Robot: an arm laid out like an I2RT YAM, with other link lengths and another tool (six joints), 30 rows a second.
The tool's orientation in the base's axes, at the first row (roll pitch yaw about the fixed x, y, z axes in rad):
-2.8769, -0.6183, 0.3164
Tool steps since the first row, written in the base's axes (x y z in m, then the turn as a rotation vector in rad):
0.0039, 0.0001, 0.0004, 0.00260, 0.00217, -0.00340
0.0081, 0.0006, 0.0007, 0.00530, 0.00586, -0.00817
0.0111, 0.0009, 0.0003, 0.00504, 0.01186, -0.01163
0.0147, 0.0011, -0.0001, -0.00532, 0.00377, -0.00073
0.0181, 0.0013, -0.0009, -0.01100, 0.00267, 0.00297
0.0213, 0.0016, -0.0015, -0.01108, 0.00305, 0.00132
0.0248, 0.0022, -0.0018, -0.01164, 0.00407, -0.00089
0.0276, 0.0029, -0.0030, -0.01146, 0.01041, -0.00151
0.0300, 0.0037, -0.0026, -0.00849, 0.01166, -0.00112
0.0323, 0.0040, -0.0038, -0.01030, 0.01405, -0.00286
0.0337, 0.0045, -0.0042, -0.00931, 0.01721, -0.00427
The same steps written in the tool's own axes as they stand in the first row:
0.0033, 0.0016, 0.0015, 0.00059, -0.00001, 0.00476
0.0068, 0.0029, 0.0034, 0.00085, -0.00100, 0.01129
0.0090, 0.0041, 0.0051, 0.00017, -0.00560, 0.01643
0.0116, 0.0056, 0.0072, -0.00359, -0.00549, -0.00023
0.0138, 0.0071, 0.0094, -0.00612, -0.00784, -0.00616
0.0160, 0.0084, 0.0114, -0.00704, -0.00786, -0.00474
0.0187, 0.0095, 0.0135, -0.00850, -0.00852, -0.00282
0.0204, 0.0104, 0.0160, -0.00711, -0.01383, 0.00043
0.0227, 0.0107, 0.0171, -0.00427, -0.01368, 0.00199
0.0238, 0.0117, 0.0192, -0.00607, -0.01619, 0.00355
0.0248, 0.0120, 0.0204, -0.00532, -0.01820, 0.00644

